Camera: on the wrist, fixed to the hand. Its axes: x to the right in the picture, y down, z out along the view.
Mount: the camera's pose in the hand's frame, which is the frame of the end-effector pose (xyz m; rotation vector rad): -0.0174 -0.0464 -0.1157 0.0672 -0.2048 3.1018
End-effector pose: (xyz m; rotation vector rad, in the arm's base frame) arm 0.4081 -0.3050 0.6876 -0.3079 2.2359 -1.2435
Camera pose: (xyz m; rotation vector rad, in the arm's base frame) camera 0.3532 -0.2405 0.7807 1.9262 0.2383 0.6222
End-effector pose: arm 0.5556 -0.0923 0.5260 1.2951 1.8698 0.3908
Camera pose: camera 0.4409 -0.1059 0.5760 -2.2515 1.5374 -1.0478
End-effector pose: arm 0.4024 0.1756 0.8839 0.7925 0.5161 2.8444
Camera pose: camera 0.3587 0.1816 0.7660 -0.4892 0.4996 -0.1349
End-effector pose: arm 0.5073 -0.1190 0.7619 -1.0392 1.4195 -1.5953
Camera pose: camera 0.4069 -0.0534 0.8000 1.1559 0.8458 0.8506
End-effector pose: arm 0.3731 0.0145 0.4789 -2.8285 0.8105 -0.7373
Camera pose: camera 0.3264 0.0664 0.5836 0.6333 2.4773 0.2831
